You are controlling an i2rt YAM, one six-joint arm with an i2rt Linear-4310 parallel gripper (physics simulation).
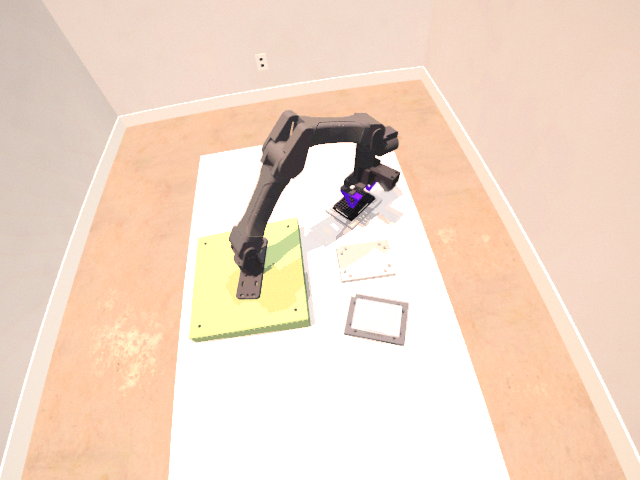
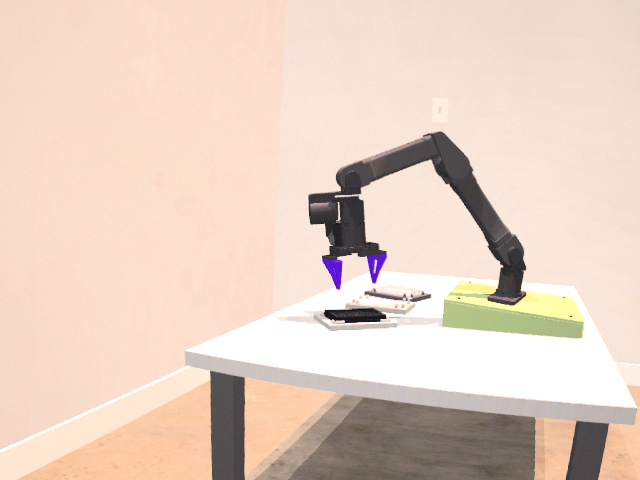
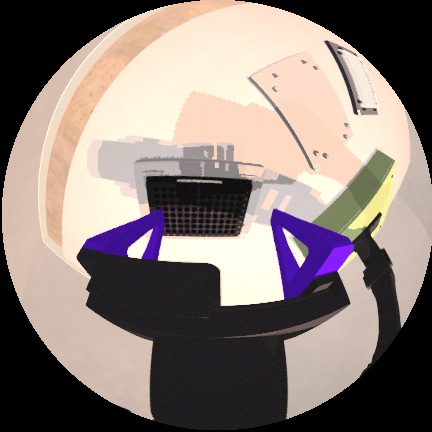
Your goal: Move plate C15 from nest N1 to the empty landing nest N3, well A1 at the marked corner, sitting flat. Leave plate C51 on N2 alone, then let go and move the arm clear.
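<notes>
A black well plate (image 1: 344,210) (image 2: 356,314) (image 3: 200,205) lies on a light nest (image 2: 356,326) at one end of the row. A pale nest with corner pegs (image 1: 364,263) (image 2: 379,305) (image 3: 302,100) holds no plate and is in the middle. A white plate (image 1: 378,316) (image 2: 398,291) (image 3: 357,72) lies in a dark-rimmed nest (image 1: 349,318) at the other end. Plate and nest names are not readable. My gripper (image 1: 361,197) (image 2: 356,285) (image 3: 217,214) is wide open and empty above the black plate, its purple fingertips clear of it.
The arm's base stands on a yellow-green block (image 1: 217,289) (image 2: 496,319) (image 3: 381,200) beside the row of nests. All stand on a white table (image 1: 320,403) (image 2: 413,356). Shadows of the arm fall around the black plate's nest.
</notes>
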